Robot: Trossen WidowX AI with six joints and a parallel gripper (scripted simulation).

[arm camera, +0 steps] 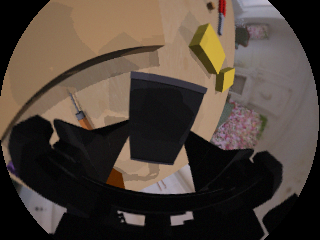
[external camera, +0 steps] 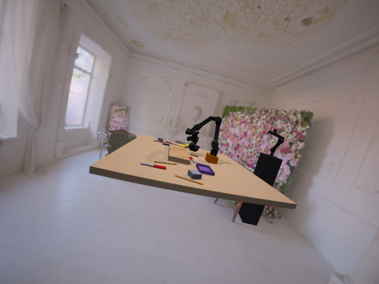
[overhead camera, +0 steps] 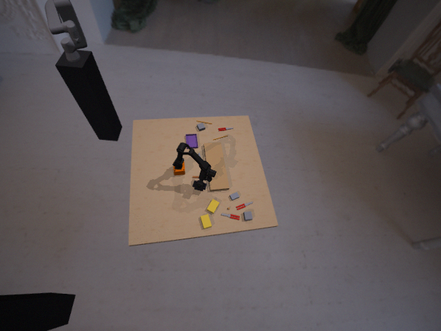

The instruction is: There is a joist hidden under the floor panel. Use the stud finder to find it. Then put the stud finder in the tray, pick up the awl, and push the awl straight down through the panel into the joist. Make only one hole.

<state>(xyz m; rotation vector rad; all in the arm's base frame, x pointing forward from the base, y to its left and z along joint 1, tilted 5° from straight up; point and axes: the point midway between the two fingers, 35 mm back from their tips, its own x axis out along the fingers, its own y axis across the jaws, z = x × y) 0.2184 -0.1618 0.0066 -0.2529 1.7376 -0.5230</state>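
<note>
Right now the stud finder is 20 mm below my gripper tip, 20 mm behind it and 10 mm to the right of it. The rest, counted from my gripper tip: purple tray: 520 mm to the left, 120 mm behind, 60 mm below; awl: 120 mm to the left, 60 mm below.
</note>
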